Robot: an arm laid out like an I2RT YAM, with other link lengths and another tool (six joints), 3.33 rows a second.
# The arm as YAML. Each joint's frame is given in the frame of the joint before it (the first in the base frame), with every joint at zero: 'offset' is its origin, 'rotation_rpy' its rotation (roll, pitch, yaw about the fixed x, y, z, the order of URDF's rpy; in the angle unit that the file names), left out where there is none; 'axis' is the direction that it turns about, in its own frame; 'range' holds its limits. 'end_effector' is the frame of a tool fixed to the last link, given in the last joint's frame.
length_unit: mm
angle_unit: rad
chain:
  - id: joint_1
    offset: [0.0, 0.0, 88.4]
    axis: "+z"
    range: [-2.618, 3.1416]
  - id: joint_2
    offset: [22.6, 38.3, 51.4]
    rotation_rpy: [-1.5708, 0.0, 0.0]
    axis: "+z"
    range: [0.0, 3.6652]
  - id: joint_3
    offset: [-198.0, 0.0, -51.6]
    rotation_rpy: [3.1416, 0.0, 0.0]
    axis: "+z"
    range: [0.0, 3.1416]
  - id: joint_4
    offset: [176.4, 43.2, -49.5]
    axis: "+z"
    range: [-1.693, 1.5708]
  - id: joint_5
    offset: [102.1, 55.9, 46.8]
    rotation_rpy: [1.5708, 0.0, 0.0]
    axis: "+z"
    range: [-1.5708, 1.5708]
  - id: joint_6
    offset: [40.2, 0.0, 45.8]
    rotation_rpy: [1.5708, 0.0, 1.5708]
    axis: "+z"
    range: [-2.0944, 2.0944]
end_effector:
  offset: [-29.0, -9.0, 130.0]
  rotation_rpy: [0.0, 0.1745, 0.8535]
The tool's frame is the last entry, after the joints.
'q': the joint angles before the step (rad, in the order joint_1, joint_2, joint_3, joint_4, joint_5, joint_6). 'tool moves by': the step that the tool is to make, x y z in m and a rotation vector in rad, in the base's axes. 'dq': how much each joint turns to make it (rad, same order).
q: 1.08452 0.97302 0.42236 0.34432 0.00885 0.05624
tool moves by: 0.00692 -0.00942 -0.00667 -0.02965 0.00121 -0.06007
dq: -0.00001 -0.04435 -0.00999 -0.06118 0.06140 0.00061
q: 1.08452 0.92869 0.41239 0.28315 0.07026 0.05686
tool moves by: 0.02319 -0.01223 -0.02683 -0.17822 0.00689 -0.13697
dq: -0.00005 0.04447 0.10603 -0.21798 0.15383 -0.03182
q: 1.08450 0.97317 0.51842 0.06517 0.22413 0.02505
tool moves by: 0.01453 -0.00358 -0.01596 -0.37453 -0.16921 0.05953
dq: 0.00155 0.14258 0.25126 -0.27457 0.09665 -0.32646
